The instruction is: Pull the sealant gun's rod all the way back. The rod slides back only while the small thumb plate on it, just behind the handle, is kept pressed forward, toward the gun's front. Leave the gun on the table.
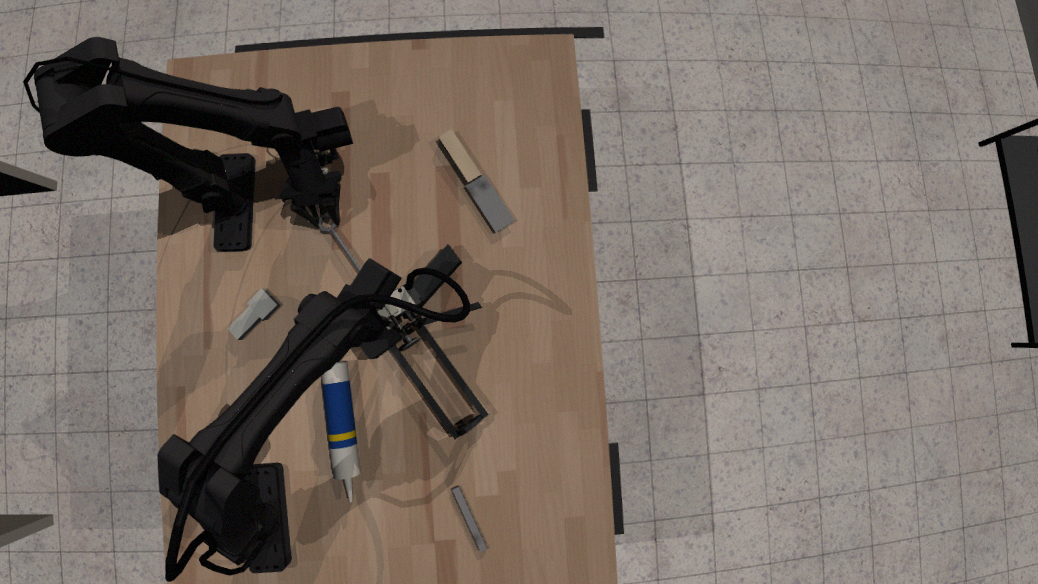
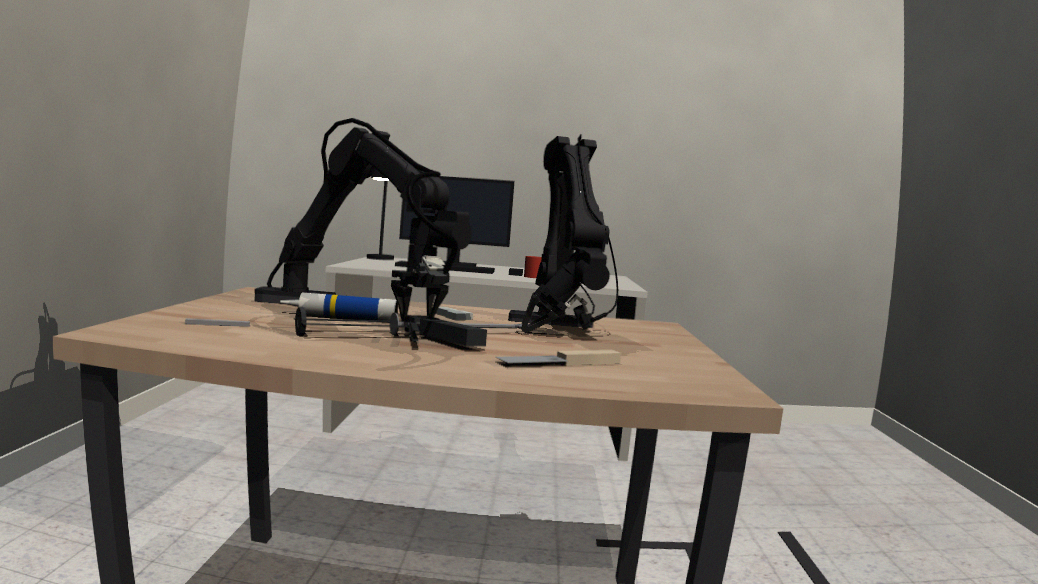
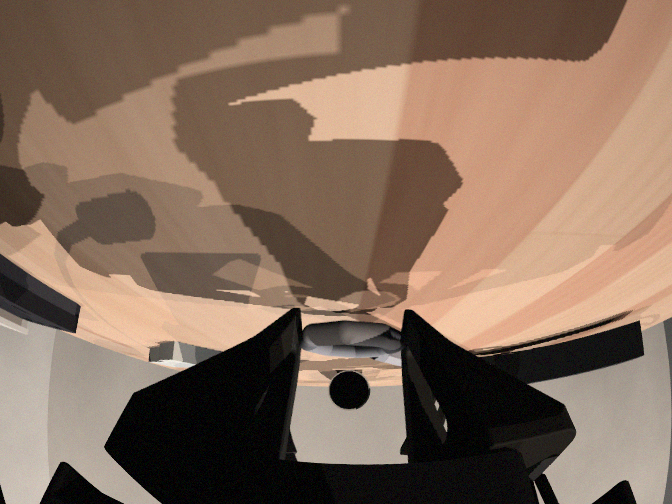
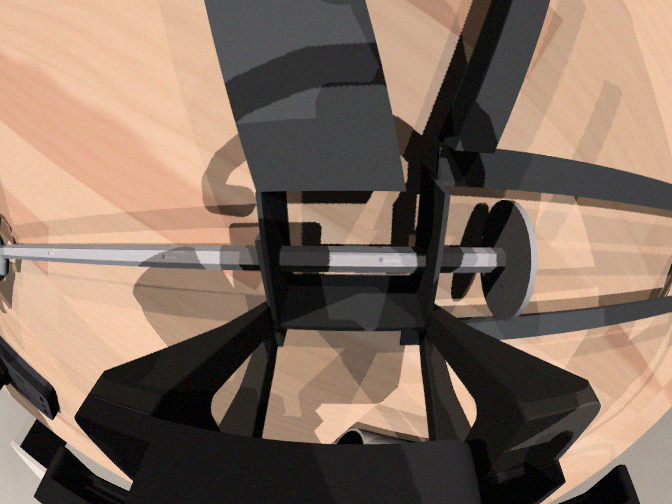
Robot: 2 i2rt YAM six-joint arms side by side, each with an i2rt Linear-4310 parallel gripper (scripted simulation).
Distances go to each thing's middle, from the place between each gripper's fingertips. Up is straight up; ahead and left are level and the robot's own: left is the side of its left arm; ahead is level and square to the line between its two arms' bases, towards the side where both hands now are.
I see the sealant gun (image 2: 430, 326) 5 cm ahead of my right hand, 2 cm to the left of it and 1 cm below it. Also, from my right hand: scraper (image 1: 480, 188): 27 cm to the left, 21 cm ahead, 2 cm below.
My left gripper (image 1: 328, 225) is now 14 cm short of the sealant gun, 20 cm to the left of it and 1 cm below it. Also, from my left hand: scraper 30 cm ahead, 4 cm to the left.
